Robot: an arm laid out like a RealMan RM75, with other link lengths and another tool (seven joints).
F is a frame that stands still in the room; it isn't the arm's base.
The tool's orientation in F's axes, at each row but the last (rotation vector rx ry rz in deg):
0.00 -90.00 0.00
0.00 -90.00 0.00
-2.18 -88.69 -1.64
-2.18 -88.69 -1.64
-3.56 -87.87 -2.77
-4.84 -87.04 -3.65
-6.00 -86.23 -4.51
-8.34 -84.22 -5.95
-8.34 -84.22 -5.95
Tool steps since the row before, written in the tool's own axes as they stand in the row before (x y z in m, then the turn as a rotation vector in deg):
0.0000 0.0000 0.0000 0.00 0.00 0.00
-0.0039 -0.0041 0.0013 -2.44 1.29 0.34
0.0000 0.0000 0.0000 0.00 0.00 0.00
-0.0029 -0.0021 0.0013 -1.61 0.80 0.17
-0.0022 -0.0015 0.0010 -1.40 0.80 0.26
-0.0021 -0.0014 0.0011 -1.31 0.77 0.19
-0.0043 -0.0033 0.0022 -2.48 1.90 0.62
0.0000 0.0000 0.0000 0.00 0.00 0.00
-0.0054 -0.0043 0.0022 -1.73 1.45 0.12
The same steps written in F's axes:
0.0000 0.0000 0.0000 0.00 0.00 0.00
-0.0013 -0.0041 -0.0039 -0.34 1.29 -2.44
0.0000 0.0000 0.0000 0.00 0.00 0.00
-0.0015 -0.0021 -0.0029 -0.17 0.80 -1.61
-0.0012 -0.0014 -0.0021 -0.25 0.81 -1.40
-0.0013 -0.0013 -0.0020 -0.18 0.77 -1.31
-0.0028 -0.0031 -0.0041 -0.55 1.93 -2.47
0.0000 0.0000 0.0000 0.00 0.00 0.00
-0.0034 -0.0040 -0.0050 -0.06 1.42 -1.76

